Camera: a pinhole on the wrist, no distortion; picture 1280 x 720 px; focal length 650.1 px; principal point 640.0 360.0 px. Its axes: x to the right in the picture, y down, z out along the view. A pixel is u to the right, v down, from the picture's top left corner.
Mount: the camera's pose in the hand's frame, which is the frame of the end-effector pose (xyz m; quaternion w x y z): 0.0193 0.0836 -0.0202 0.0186 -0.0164 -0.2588 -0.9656
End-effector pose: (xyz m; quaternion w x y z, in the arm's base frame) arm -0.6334 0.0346 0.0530 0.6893 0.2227 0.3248 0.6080
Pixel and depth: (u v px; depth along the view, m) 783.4 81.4 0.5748
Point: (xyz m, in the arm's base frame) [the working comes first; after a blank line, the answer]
In the camera's frame: 0.1268 -0.2463 0.5748

-0.7832 0.0562 0.7275
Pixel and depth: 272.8 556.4 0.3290
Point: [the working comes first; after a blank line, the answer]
In the camera's frame: -0.1858 0.0994 0.3290

-0.5185 0.3014 0.3436
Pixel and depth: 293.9 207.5 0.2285
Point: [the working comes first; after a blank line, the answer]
In the camera's frame: -0.1216 -0.0536 0.2285

-0.6933 0.2284 0.3020
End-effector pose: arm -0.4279 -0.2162 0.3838 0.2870 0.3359 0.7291 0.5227
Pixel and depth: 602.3 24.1 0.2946
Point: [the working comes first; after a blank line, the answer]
In the camera's frame: -0.0171 -0.1522 0.2946

-0.2593 -0.0149 0.6826
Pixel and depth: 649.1 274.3 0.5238
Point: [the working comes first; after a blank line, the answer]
In the camera's frame: 0.0073 -0.0691 0.5238

-0.0564 0.1195 0.6542
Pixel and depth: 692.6 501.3 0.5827
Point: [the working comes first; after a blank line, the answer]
In the camera's frame: 0.0471 0.1267 0.5827

0.0507 0.1494 0.4782
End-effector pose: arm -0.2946 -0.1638 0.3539 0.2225 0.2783 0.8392 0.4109
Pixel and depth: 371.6 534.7 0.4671
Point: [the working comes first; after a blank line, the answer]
In the camera's frame: -0.1928 0.1255 0.4671

-0.1395 0.3411 0.2478
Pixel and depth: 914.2 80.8 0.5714
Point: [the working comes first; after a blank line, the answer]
In the camera's frame: 0.2410 -0.2454 0.5714

0.2507 0.1900 0.6499
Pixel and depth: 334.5 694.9 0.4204
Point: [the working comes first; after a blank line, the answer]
In the camera's frame: -0.1976 0.2166 0.4204

-0.1714 0.2971 0.1610
